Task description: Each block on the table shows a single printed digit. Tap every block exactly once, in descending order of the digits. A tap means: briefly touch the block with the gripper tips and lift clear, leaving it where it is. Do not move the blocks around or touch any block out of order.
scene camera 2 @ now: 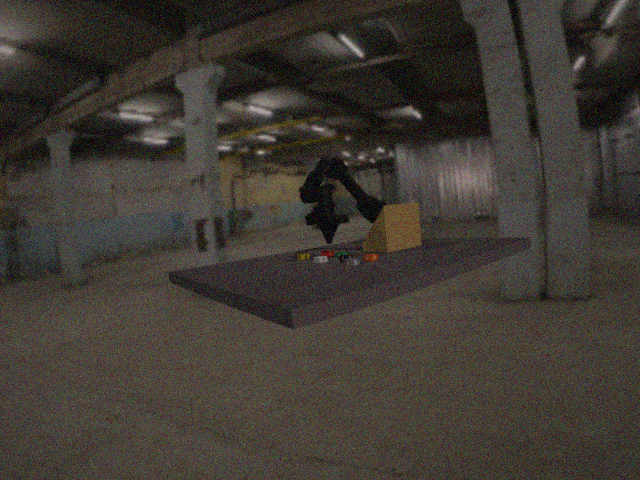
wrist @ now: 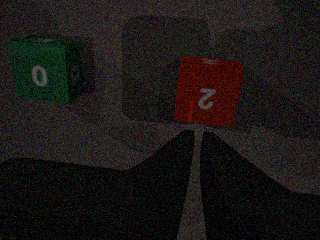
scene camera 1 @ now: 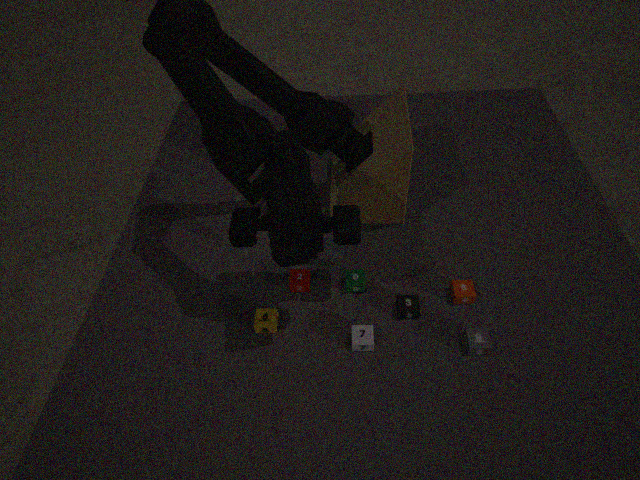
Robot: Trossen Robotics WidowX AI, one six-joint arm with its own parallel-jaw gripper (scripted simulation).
Scene:
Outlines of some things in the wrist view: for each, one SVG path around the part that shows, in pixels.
My gripper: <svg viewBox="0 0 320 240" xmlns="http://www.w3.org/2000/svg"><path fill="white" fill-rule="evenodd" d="M203 133L200 150L200 187L207 240L320 240L320 195L292 193L289 189L254 166L254 164L213 132ZM194 131L183 130L150 157L129 170L33 158L14 158L1 162L1 240L177 240L190 178L195 143Z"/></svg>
A green block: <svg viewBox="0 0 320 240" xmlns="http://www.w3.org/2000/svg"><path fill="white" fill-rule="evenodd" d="M8 40L18 98L70 104L84 93L81 42L79 40L31 35Z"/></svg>

